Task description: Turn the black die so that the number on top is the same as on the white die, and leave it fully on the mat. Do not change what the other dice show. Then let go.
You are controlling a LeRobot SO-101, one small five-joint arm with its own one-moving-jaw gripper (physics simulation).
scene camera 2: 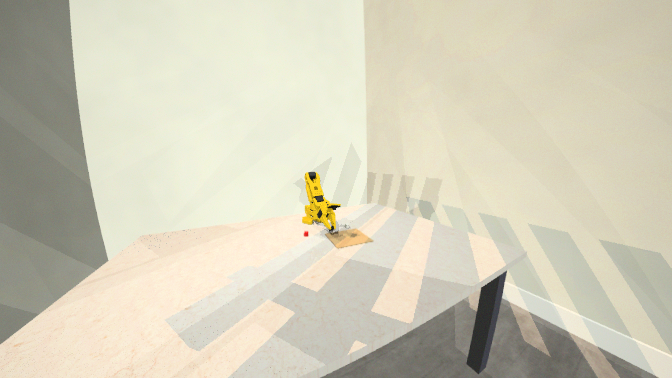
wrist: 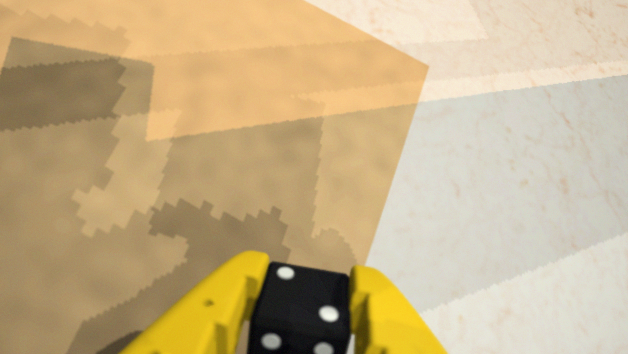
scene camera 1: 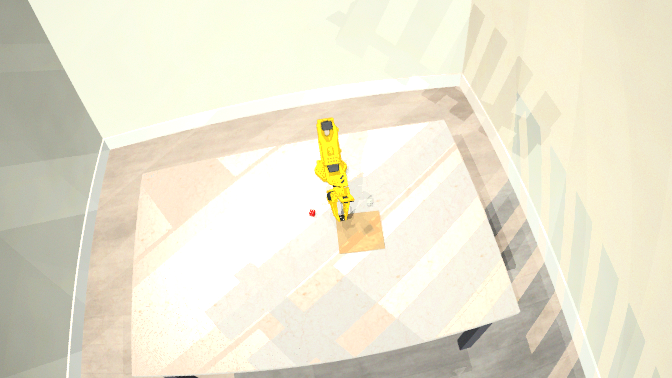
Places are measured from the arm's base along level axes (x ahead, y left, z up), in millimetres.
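Where they show: end effector, tool point: (scene camera 2: 334, 228) (wrist: 264, 278) (scene camera 1: 344, 218); arm's base, origin of the base link: (scene camera 2: 314, 222) (scene camera 1: 331, 174).
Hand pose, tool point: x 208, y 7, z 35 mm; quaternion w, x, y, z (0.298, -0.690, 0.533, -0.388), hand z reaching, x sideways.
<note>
Each offset is from my tool point to the centre of the thing. Level surfaces: height alone.
My gripper (scene camera 1: 342, 216) (scene camera 2: 332, 227) (wrist: 309, 266) is shut on the black die {2 mm down, 6 mm back, 9 mm right} (scene camera 1: 342, 218) (scene camera 2: 331, 229) (wrist: 302, 300), with a jaw on each side. In the wrist view one die face shows two pips set diagonally; the face nearer the bottom edge shows two pips and is cut off. The die is at the back left part of the orange-tan mat {33 mm down, 36 mm ahead, 40 mm left} (scene camera 1: 361, 242) (scene camera 2: 354, 240) (wrist: 240, 90); whether it touches the mat is unclear. The white die {27 mm down, 64 mm back, 92 mm left} (scene camera 1: 370, 202) lies off the mat, behind it, pale against the table; its top number is too small to read.
A red die {27 mm down, 61 mm back, 95 mm right} (scene camera 1: 312, 213) (scene camera 2: 306, 234) lies on the table {35 mm down} (scene camera 1: 240, 310) (scene camera 2: 240, 300) to the left of the mat and gripper. The yellow arm reaches from the table's back edge. Striped light and shadow cross the table and mat.
</note>
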